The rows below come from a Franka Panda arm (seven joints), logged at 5 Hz.
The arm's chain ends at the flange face. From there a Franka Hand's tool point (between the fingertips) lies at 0.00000 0.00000 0.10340 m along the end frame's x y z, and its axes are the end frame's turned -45 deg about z.
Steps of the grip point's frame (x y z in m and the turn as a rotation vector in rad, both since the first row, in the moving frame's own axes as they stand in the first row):
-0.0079, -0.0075, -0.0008, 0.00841, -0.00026, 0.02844
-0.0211, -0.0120, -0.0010, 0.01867, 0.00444, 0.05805
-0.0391, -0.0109, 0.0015, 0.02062, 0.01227, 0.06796
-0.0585, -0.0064, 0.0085, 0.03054, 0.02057, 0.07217
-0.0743, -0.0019, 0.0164, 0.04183, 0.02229, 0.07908
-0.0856, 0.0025, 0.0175, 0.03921, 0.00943, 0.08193
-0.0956, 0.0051, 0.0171, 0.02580, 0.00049, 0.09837
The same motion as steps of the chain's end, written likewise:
-0.0103, 0.0009, -0.0008, 0.00576, -0.00613, 0.02844
-0.0224, 0.0082, -0.0010, 0.01634, -0.01006, 0.05805
-0.0348, 0.0224, 0.0015, 0.02326, -0.00590, 0.06796
-0.0453, 0.0406, 0.0086, 0.03614, -0.00705, 0.07217
-0.0526, 0.0559, 0.0165, 0.04534, -0.01382, 0.07908
-0.0567, 0.0659, 0.0176, 0.03439, -0.02106, 0.08193
-0.0622, 0.0732, 0.0171, 0.01859, -0.01790, 0.09837

